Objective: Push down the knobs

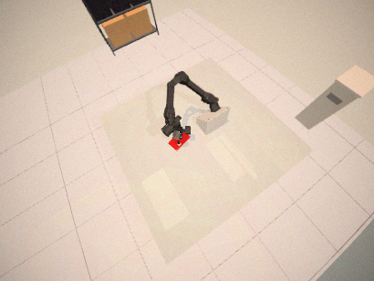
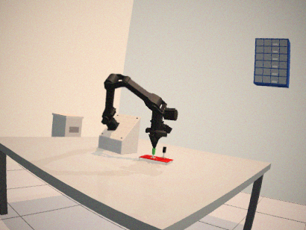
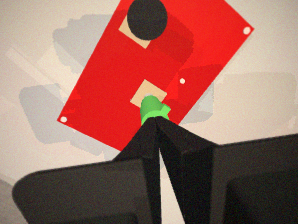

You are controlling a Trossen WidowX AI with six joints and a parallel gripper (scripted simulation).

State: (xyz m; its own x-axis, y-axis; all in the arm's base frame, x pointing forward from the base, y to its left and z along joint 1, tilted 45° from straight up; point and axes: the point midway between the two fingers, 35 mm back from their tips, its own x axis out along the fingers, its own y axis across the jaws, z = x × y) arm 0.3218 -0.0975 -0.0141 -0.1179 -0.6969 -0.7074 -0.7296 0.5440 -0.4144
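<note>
The green knob is 2 cm below my gripper tip. Also, from my gripper tip: black knob: 4 cm to the left, 4 cm ahead, 1 cm below.
</note>
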